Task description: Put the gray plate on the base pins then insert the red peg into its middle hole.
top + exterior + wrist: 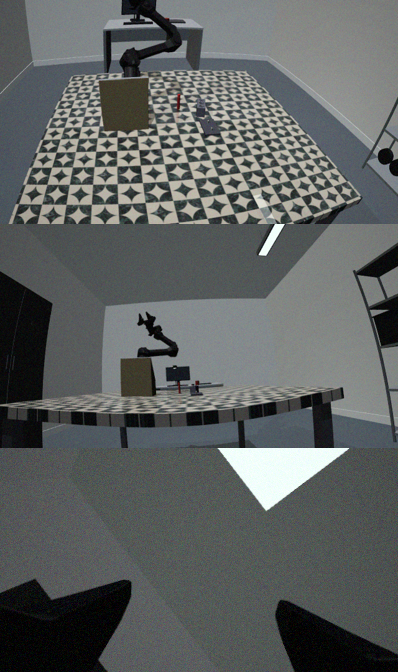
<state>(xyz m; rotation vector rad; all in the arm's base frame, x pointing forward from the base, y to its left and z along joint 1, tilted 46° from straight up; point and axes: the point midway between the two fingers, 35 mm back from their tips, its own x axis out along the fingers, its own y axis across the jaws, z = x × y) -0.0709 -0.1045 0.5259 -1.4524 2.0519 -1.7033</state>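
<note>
Now: the gray plate 660 mm below my gripper tip, 380 mm ahead of it and 250 mm to the right of it. Round my gripper tip: dark base: 680 mm below, 390 mm to the right, 370 mm ahead; red peg: 650 mm below, 280 mm ahead, 200 mm to the right.
</note>
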